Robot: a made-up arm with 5 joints.
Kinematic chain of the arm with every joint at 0, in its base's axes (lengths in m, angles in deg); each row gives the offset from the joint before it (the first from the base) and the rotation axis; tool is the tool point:
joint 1: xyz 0 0 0.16 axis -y
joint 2: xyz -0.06 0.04 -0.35 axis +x
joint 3: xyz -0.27 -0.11 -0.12 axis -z
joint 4: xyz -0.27 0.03 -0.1 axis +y
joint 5: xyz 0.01 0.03 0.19 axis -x
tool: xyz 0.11 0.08 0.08
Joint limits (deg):
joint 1: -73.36..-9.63
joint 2: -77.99..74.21
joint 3: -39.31..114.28
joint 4: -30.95..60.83
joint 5: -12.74..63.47
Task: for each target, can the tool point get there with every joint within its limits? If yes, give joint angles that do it. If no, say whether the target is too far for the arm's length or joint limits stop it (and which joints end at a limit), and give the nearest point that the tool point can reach.
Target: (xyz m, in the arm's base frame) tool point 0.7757 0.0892 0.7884
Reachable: no: joint limits stop it (at a limit: joint 1, joint 4, joint 5) | nearest point -0.2017 0.0493 0.4576 | short by 1.033 m
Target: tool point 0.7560 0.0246 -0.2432
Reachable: no: joint limits stop it (at a limit: joint 1, joint 2, joint 3, joint 4) | nearest point -0.1051 0.0338 -0.0975 | short by 0.873 m
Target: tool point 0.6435 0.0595 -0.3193
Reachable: no: joint limits stop it (at a limit: joint 1, joint 3, joint 4) | nearest point -0.1259 0.0984 -0.2189 | short by 0.777 m
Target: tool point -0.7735 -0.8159 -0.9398
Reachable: no: too far | nearest point -0.5769 -0.1369 -0.2782 | short by 0.968 m
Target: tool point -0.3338 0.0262 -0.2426
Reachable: yes | joints -15.86 -11.86 55.09 40.77 27.45
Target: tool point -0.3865 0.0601 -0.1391
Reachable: yes | joints -32.93 28.10 86.40 30.46 39.41
